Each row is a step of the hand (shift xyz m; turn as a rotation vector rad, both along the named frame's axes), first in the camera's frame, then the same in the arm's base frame.
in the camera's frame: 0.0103 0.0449 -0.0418 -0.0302 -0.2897 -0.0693
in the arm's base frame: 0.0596 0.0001 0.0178 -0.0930 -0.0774 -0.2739
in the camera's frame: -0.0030 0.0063 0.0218 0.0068 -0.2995 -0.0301
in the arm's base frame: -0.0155 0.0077 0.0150 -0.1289 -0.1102 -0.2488
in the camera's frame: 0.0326 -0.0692 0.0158 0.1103 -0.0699 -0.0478
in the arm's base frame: -0.0470 -0.0516 -0.0351 0.0123 -0.1324 -0.0406
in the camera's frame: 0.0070 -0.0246 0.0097 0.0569 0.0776 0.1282
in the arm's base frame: -0.0205 -0.0135 -0.0120 -0.0652 -0.0110 0.1460
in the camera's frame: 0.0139 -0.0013 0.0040 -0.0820 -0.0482 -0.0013
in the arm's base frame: -0.0031 -0.0129 0.0059 -0.0296 0.0603 -0.0674
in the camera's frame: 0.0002 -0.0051 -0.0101 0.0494 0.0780 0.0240
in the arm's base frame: 0.0060 -0.0032 -0.0091 0.0233 -0.0170 0.0909
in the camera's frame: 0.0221 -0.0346 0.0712 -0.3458 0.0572 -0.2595
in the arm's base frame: -0.0771 -0.0232 0.0166 0.2268 0.3093 -0.2076
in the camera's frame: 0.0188 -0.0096 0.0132 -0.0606 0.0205 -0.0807
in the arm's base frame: -0.0149 -0.0191 0.0057 0.0752 0.0532 -0.0460
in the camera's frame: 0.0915 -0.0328 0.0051 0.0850 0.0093 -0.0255
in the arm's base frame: -0.0149 -0.0958 0.0088 0.0325 -0.0795 0.0242
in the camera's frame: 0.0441 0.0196 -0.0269 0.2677 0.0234 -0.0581
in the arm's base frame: 0.0362 -0.0380 0.0173 0.0803 -0.2496 0.0828
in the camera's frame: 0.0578 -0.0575 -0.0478 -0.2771 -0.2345 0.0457
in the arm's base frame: 0.0150 -0.0792 -0.0493 -0.1797 0.1862 -0.2587
